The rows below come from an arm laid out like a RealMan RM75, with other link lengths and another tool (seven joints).
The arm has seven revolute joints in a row. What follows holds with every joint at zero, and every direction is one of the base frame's.
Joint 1 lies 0.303 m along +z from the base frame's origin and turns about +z.
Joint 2 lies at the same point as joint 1 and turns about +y.
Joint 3 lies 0.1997 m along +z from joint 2 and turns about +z.
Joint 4 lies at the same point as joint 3 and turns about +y.
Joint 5 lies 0.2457 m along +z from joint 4 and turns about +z.
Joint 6 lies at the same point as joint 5 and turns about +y.
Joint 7 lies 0.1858 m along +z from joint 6 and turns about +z.
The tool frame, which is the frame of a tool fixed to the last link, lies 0.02 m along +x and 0.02 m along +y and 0.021 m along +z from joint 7; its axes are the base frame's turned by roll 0, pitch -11.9 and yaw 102.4 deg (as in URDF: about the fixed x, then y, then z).
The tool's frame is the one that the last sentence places.
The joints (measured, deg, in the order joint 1, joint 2, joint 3, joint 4, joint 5, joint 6, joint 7), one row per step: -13.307 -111.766 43.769 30.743 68.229 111.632 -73.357; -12.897 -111.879 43.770 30.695 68.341 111.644 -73.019; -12.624 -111.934 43.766 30.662 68.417 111.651 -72.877; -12.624 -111.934 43.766 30.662 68.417 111.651 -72.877; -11.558 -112.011 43.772 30.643 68.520 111.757 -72.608; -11.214 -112.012 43.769 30.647 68.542 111.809 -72.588; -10.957 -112.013 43.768 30.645 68.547 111.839 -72.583; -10.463 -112.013 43.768 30.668 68.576 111.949 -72.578; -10.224 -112.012 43.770 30.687 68.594 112.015 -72.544; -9.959 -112.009 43.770 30.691 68.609 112.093 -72.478; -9.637 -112.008 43.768 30.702 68.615 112.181 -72.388; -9.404 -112.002 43.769 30.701 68.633 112.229 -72.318
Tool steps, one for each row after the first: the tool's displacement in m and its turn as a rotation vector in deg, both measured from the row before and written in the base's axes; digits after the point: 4 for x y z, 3 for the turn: -0.0018 -0.0017 -0.0011 0.126 0.098 0.330; -0.0013 -0.0011 -0.0006 0.025 0.040 0.248; 0.0000 0.0000 0.0000 0.000 0.000 0.000; -0.0047 -0.0044 -0.0008 0.075 0.089 0.897; -0.0015 -0.0014 0.0000 -0.008 0.010 0.288; -0.0011 -0.0011 0.0000 -0.006 -0.005 0.229; -0.0020 -0.0022 0.0000 -0.032 0.004 0.374; -0.0009 -0.0011 0.0000 0.005 0.025 0.154; -0.0011 -0.0013 0.0000 0.026 0.030 0.169; -0.0013 -0.0015 0.0000 0.054 0.039 0.205; -0.0010 -0.0011 0.0000 0.029 0.042 0.167
